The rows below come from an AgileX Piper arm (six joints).
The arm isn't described. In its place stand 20 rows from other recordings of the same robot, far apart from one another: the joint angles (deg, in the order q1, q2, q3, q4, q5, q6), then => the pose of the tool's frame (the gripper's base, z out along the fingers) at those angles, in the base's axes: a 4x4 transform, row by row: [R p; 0 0 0 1], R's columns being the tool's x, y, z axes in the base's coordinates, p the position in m.
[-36.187 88.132 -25.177 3.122 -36.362 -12.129] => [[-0.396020 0.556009 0.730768 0.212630], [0.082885 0.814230 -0.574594 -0.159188], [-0.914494 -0.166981 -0.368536 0.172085], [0 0 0 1]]
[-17.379 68.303 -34.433 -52.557 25.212 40.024] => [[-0.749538 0.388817 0.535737 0.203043], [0.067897 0.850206 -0.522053 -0.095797], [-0.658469 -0.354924 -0.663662 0.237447], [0 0 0 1]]
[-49.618 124.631 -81.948 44.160 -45.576 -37.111] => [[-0.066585 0.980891 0.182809 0.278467], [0.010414 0.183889 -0.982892 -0.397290], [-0.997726 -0.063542 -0.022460 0.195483], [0 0 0 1]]
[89.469 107.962 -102.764 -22.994 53.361 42.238] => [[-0.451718 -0.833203 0.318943 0.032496], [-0.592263 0.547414 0.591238 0.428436], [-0.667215 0.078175 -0.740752 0.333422], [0 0 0 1]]
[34.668 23.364 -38.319 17.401 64.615 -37.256] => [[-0.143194 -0.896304 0.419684 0.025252], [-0.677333 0.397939 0.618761 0.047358], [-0.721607 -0.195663 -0.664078 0.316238], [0 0 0 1]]
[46.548 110.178 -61.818 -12.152 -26.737 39.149] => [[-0.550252 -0.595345 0.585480 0.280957], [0.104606 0.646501 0.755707 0.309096], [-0.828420 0.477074 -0.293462 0.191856], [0 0 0 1]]
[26.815 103.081 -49.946 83.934 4.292 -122.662] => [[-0.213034 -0.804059 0.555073 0.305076], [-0.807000 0.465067 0.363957 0.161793], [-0.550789 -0.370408 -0.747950 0.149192], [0 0 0 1]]
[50.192 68.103 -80.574 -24.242 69.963 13.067] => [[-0.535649 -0.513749 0.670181 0.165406], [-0.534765 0.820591 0.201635 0.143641], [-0.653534 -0.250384 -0.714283 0.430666], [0 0 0 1]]
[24.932 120.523 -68.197 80.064 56.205 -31.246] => [[-0.991775 0.081362 -0.098804 0.320008], [-0.043194 0.513901 0.856761 0.230905], [0.120483 0.853982 -0.506160 0.131128], [0 0 0 1]]
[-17.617 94.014 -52.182 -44.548 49.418 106.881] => [[0.108090 0.993808 0.025725 0.261737], [0.820227 -0.074530 -0.567162 -0.133982], [-0.561733 0.082405 -0.823204 0.194360], [0 0 0 1]]
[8.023 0.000 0.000 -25.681 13.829 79.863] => [[-0.104910 0.084440 0.990890 0.055989], [0.806341 0.590411 0.035058 -0.001628], [-0.582072 0.802673 -0.130027 0.193523], [0 0 0 1]]
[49.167 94.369 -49.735 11.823 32.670 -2.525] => [[-0.716393 -0.687333 0.119807 0.185576], [-0.631408 0.711753 0.307785 0.230134], [-0.296824 0.144848 -0.943883 0.172715], [0 0 0 1]]
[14.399 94.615 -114.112 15.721 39.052 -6.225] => [[-0.267897 -0.379462 0.885573 0.352066], [0.039417 0.914084 0.403604 0.106427], [-0.962641 0.143031 -0.229923 0.504420], [0 0 0 1]]
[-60.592 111.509 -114.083 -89.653 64.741 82.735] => [[-0.033251 0.814091 -0.579785 0.136352], [-0.038666 -0.580719 -0.813185 -0.409510], [-0.998699 -0.004621 0.050787 0.431026], [0 0 0 1]]
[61.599 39.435 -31.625 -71.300 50.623 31.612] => [[-0.026028 -0.341111 0.939663 0.113070], [-0.770759 0.605438 0.198433 0.069027], [-0.636595 -0.719089 -0.278673 0.316497], [0 0 0 1]]
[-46.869 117.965 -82.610 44.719 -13.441 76.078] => [[0.835021 -0.202815 0.511475 0.315918], [0.358299 -0.505038 -0.785213 -0.359002], [0.417567 0.838930 -0.349048 0.214793], [0 0 0 1]]
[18.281 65.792 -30.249 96.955 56.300 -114.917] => [[-0.123143 -0.962103 0.243295 0.161288], [-0.169397 0.261942 0.950101 0.132427], [-0.977824 0.075785 -0.195234 0.270129], [0 0 0 1]]
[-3.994 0.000 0.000 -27.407 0.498 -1.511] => [[0.033732 0.102752 0.994135 0.056031], [-0.487072 0.870270 -0.073423 -0.004277], [-0.872710 -0.481739 0.079403 0.212581], [0 0 0 1]]
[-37.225 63.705 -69.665 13.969 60.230 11.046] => [[-0.417796 0.642474 0.642397 0.179108], [0.698652 0.679196 -0.224896 -0.112127], [-0.580803 0.354851 -0.732631 0.395859], [0 0 0 1]]
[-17.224 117.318 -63.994 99.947 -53.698 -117.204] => [[-0.925779 0.375769 0.041609 0.335272], [0.168739 0.509172 -0.843962 -0.179565], [-0.338320 -0.774301 -0.534787 0.134835], [0 0 0 1]]
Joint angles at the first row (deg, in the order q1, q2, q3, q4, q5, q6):
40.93 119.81 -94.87 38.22 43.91 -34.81
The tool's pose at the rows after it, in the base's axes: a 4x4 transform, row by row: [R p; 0 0 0 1], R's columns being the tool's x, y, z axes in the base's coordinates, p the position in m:
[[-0.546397 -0.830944 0.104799 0.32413], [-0.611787 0.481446 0.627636 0.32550], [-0.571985 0.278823 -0.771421 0.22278], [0 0 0 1]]
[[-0.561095 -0.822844 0.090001 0.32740], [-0.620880 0.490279 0.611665 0.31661], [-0.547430 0.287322 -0.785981 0.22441], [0 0 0 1]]
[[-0.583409 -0.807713 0.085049 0.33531], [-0.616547 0.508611 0.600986 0.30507], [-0.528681 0.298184 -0.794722 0.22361], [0 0 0 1]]
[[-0.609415 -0.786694 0.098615 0.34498], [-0.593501 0.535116 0.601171 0.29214], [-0.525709 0.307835 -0.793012 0.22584], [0 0 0 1]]
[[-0.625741 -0.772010 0.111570 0.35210], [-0.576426 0.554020 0.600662 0.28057], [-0.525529 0.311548 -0.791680 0.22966], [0 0 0 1]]
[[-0.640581 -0.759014 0.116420 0.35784], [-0.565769 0.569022 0.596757 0.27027], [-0.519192 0.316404 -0.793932 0.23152], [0 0 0 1]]
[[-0.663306 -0.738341 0.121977 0.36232], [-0.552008 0.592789 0.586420 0.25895], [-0.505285 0.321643 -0.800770 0.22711], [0 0 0 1]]
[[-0.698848 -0.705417 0.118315 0.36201], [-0.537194 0.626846 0.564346 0.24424], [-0.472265 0.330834 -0.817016 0.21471], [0 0 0 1]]
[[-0.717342 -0.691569 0.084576 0.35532], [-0.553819 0.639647 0.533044 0.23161], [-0.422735 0.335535 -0.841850 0.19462], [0 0 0 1]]
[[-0.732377 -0.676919 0.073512 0.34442], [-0.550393 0.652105 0.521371 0.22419], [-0.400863 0.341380 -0.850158 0.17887], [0 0 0 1]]
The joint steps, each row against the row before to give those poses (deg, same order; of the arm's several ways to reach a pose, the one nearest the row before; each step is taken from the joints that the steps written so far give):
-0.46 -1.24 0.00 -2.74 0.96 1.04
-1.20 -0.41 0.00 -0.84 2.26 0.65
-1.88 0.00 0.00 -0.11 1.56 0.07
-2.14 -0.29 0.00 0.37 0.65 0.11
-1.80 -0.51 0.00 0.11 0.68 0.00
-1.57 -0.29 0.00 -0.02 0.91 0.00
-1.54 -0.24 1.27 0.00 -0.12 0.00
-1.57 -0.69 3.72 0.00 -1.06 0.00
-0.99 -0.37 4.89 0.00 -0.84 -1.71
-0.16 -1.01 5.40 1.39 -2.75 -1.81

